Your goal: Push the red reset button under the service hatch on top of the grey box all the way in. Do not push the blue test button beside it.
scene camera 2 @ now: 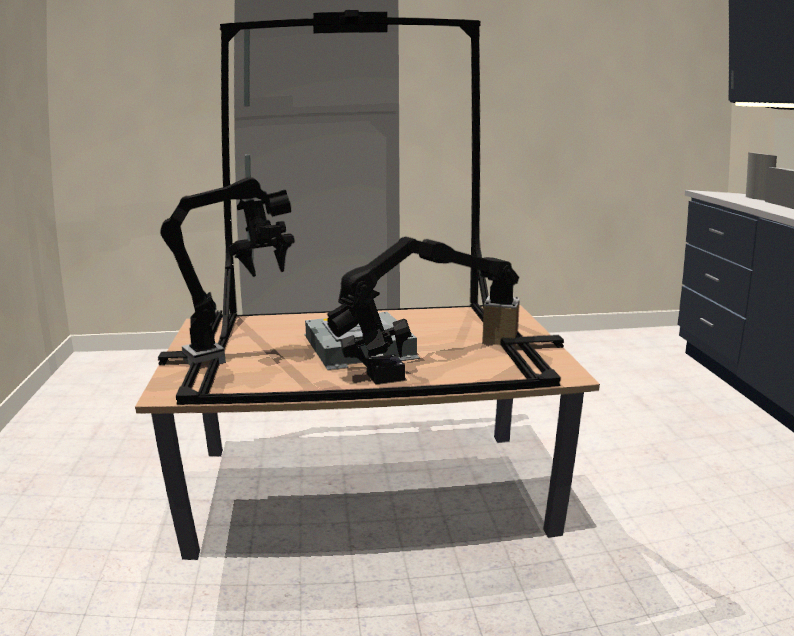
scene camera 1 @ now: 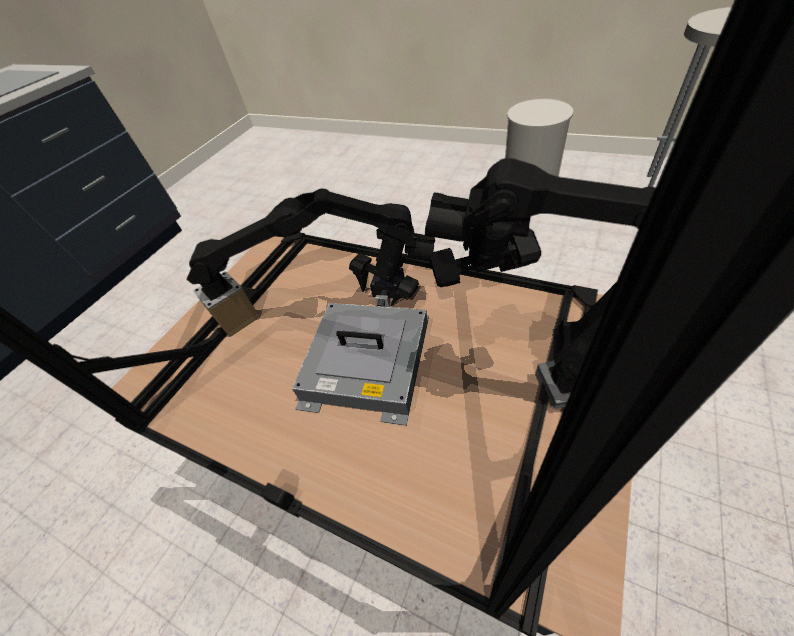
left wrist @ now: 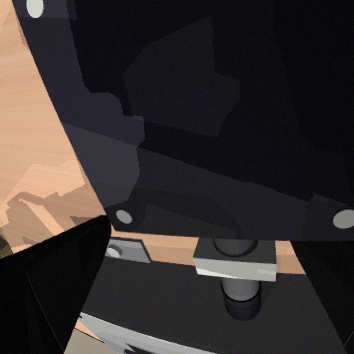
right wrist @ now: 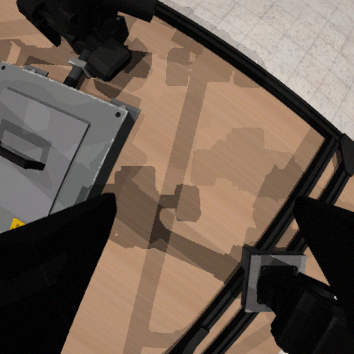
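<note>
The grey box sits mid-table. Its service hatch lies flat and closed, with a black handle on top. The red and blue buttons are hidden under it. My left gripper is open and empty, low at the box's far edge, beside a small grey block with a dark pin. The box's shaded face fills the left wrist view. My right gripper is open and empty, high above the table, off to the box's side.
A black rail frame runs round the table top. The left arm's tan base block stands at one corner. A yellow label is on the box. A round bin and dark drawers stand on the floor.
</note>
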